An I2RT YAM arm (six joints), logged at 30 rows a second.
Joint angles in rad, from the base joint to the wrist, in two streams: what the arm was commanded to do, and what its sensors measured. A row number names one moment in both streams.
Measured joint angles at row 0:
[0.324 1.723 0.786 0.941 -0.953 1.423]
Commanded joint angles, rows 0 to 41:
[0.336 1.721 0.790 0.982 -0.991 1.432]
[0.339 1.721 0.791 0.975 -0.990 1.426]
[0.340 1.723 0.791 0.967 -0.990 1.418]
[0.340 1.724 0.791 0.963 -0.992 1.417]
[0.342 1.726 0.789 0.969 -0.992 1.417]
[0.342 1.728 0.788 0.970 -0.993 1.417]
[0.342 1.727 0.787 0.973 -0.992 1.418]
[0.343 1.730 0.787 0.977 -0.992 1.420]
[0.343 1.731 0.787 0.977 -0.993 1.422]
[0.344 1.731 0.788 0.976 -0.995 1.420]
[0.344 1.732 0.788 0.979 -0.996 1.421]
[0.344 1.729 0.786 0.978 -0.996 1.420]
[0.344 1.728 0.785 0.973 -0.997 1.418]
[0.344 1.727 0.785 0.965 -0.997 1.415]
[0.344 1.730 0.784 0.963 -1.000 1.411]
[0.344 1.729 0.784 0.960 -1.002 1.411]
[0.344 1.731 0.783 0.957 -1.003 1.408]
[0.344 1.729 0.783 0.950 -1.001 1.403]
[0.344 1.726 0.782 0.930 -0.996 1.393]
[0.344 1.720 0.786 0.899 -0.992 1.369]
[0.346 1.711 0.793 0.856 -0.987 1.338]
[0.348 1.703 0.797 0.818 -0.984 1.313]
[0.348 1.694 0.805 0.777 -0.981 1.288]
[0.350 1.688 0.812 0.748 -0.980 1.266]
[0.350 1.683 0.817 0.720 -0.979 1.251]
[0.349 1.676 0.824 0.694 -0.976 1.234]
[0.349 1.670 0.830 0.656 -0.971 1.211]
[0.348 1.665 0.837 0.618 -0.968 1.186]
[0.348 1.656 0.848 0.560 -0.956 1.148]
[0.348 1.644 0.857 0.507 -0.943 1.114]
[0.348 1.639 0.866 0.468 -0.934 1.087]
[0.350 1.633 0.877 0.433 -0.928 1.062]
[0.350 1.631 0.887 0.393 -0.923 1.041]
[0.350 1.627 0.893 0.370 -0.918 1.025]
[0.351 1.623 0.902 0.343 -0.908 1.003]
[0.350 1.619 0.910 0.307 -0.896 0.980]
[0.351 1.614 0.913 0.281 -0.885 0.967]
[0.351 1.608 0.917 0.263 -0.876 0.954]
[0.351 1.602 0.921 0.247 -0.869 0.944]
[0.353 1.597 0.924 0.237 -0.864 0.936]
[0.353 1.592 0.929 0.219 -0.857 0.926]
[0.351 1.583 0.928 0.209 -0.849 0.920]
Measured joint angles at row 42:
[0.347 1.602 0.916 0.336 -0.899 0.996]
